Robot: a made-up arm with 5 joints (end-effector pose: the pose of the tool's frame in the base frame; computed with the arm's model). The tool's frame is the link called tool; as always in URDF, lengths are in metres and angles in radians. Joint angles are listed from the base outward.
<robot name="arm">
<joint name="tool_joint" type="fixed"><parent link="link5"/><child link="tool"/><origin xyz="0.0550 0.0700 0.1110"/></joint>
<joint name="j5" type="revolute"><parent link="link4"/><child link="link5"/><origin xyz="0.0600 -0.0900 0.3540"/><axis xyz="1 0 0"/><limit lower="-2.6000" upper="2.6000" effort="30" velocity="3"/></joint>
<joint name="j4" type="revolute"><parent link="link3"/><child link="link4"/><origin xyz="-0.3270 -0.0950 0.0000"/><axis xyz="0 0 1"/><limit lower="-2.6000" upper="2.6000" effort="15" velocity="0.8"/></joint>
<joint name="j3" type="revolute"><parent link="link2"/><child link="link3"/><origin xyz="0.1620 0.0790 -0.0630"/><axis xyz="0 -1 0"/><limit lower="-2.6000" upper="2.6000" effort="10" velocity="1.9"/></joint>
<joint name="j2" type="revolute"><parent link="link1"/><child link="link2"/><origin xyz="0.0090 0.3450 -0.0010"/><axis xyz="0 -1 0"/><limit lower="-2.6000" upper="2.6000" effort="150" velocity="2.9"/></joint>
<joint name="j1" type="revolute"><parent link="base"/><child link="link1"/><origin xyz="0.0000 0.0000 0.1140"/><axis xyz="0 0 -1"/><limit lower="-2.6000" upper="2.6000" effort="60" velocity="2"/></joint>
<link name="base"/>
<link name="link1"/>
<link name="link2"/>
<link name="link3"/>
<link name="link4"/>
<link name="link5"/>
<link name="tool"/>
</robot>
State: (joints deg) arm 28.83 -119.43 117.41 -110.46 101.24
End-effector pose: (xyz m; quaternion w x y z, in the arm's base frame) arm -0.4508 0.5855 0.4236 0.2296 0.2615 -0.7161 -0.6051
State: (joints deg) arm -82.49 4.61 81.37 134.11 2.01
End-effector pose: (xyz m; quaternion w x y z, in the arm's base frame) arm -0.4661 -0.2593 -0.2929 0.2244 0.3009 0.6016 -0.7051
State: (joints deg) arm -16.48 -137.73 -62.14 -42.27 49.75
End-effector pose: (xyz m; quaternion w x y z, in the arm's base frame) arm -0.0506 0.1475 -0.5118 0.0507 -0.5091 0.7949 -0.3261
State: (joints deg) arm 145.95 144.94 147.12 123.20 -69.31
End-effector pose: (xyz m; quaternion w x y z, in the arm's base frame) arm 0.1784 -0.3672 0.7720 0.8951 -0.1349 -0.2296 -0.3575
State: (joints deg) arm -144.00 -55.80 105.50 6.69 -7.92
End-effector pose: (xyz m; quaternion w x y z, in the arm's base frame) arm 0.1544 -0.5288 0.0756 0.2561 0.3746 -0.2132 0.8652
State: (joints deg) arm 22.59 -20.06 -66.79 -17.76 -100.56
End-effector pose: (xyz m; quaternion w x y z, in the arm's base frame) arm 0.4773 0.1263 0.2280 0.4579 -0.5058 0.6316 0.3682
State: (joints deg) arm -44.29 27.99 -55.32 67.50 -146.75
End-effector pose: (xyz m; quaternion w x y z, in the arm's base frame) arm -0.2057 0.3605 0.4241 0.2014 -0.5085 -0.7047 0.4519
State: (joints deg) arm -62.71 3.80 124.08 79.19 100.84
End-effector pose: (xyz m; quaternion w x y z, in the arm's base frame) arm -0.3954 0.1108 -0.2625 0.1906 0.0285 -0.2464 0.9498
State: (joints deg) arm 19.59 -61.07 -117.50 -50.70 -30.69
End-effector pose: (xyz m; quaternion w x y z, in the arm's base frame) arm 0.3461 0.1496 -0.4670 0.0611 0.2613 -0.9309 -0.2480
